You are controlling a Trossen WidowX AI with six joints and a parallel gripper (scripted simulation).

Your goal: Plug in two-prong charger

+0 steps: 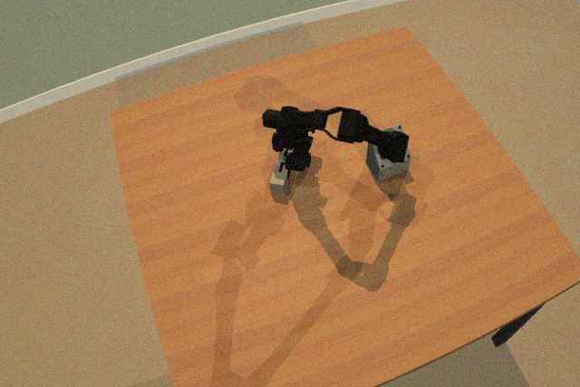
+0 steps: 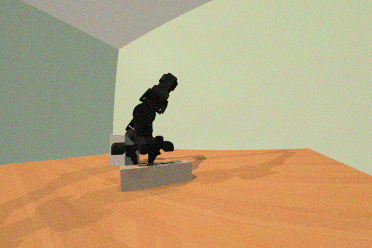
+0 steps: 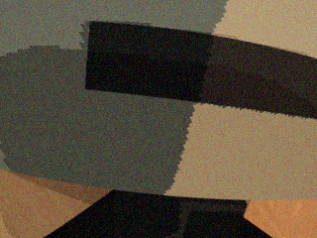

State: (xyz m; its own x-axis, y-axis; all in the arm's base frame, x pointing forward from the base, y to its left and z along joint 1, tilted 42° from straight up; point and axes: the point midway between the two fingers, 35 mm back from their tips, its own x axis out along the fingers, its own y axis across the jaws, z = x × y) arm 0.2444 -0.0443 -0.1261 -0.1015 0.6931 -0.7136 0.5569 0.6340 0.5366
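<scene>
The black two-prong charger is 1 cm to the right of my gripper tip, 1 cm ahead of it and 1 cm above it.
</scene>
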